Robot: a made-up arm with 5 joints.
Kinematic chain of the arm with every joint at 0, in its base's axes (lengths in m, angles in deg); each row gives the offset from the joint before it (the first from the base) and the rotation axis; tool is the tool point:
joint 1: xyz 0 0 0.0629 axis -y
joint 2: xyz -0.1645 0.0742 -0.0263 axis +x
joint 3: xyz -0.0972 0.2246 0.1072 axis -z
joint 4: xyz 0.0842 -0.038 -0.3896 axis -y
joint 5: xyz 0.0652 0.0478 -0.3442 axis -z
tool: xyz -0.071 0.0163 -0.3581
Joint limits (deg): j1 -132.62..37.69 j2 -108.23..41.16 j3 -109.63..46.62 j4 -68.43..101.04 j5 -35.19..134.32
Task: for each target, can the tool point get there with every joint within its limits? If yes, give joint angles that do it. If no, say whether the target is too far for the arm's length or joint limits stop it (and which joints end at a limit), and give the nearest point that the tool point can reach.
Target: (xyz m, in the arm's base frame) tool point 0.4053 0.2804 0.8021
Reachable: no: joint limits stop it (at a limit: joint 1, joint 2, joint 4) | nearest point 0.2511 0.4585 0.9249 | short by 0.266 m
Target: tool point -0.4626 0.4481 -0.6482
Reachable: yes | joints -51.89 7.57 -3.23 40.79 -10.03
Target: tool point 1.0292 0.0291 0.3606
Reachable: no: joint limits stop it (at a limit: joint 1, joint 5) | nearest point 0.6639 0.0295 0.0828 | short by 0.459 m
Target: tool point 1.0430 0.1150 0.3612
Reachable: no: joint limits stop it (at a limit: joint 1, joint 5) | nearest point 0.6670 0.1143 0.0788 | short by 0.470 m
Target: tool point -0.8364 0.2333 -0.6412
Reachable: yes | joints -43.18 -18.96 -63.00 18.61 -17.84
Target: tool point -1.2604 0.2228 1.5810
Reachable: no: too far | nearest point -0.7863 0.1661 1.0100 | short by 0.744 m
